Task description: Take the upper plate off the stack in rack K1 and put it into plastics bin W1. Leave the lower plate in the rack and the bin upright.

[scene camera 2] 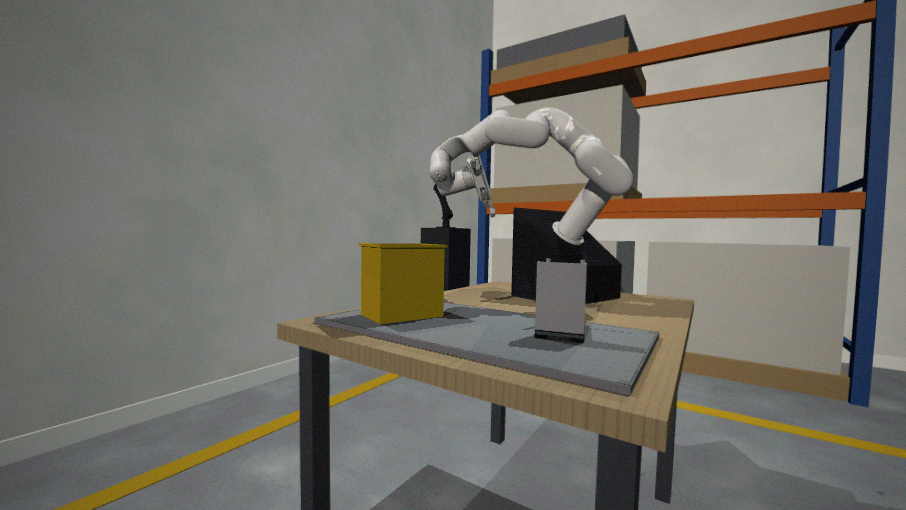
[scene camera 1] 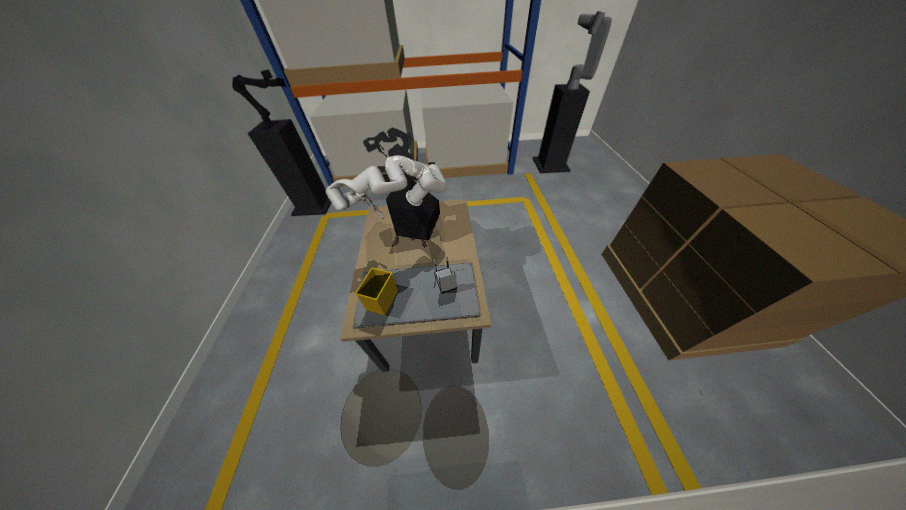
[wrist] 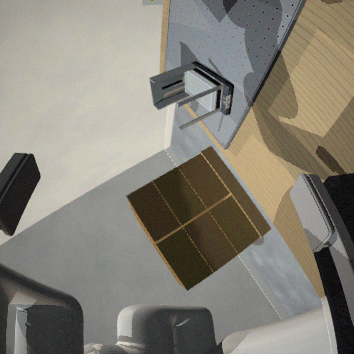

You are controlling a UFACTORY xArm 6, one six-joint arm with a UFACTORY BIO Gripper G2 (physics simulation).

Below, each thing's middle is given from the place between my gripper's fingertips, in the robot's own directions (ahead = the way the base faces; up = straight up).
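The clear plate (wrist: 194,83) is far below my hand, far to the left of it and far ahead of it. And then there is the yellow plastics bin W1 (scene camera 2: 400,282), which is far below my hand as well, far ahead of it, and a touch to the right of it.
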